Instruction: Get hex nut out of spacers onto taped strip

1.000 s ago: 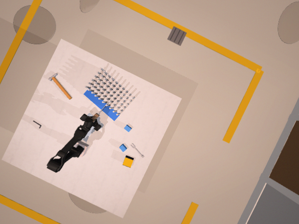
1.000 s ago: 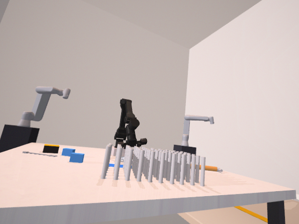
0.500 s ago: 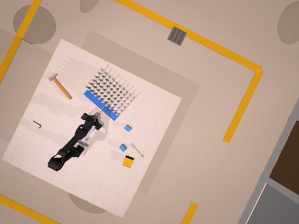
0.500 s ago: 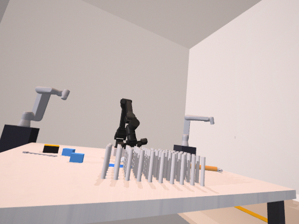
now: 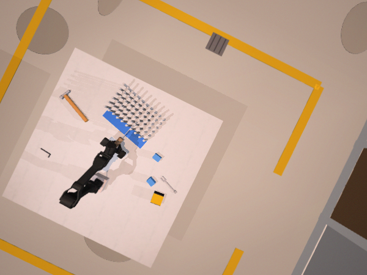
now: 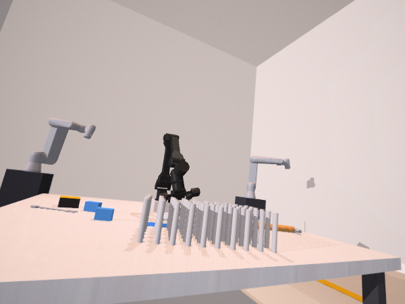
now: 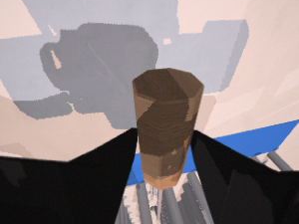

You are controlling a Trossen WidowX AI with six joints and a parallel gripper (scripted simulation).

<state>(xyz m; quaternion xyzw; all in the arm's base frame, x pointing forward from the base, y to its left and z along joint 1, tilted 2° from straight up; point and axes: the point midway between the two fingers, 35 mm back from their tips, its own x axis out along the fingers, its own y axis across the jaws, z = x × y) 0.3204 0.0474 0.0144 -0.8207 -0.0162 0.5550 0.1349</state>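
Right now my gripper tip is 110 mm short of the blue taped strip, 30 mm to the right of it and 40 mm above it. Also, from my gripper tip: screwdriver (100 mm ahead, 10 mm to the right); black hex key (390 mm behind, 420 mm to the left, 30 mm below); grey wrench (60 mm behind, 510 mm to the right, 30 mm below).
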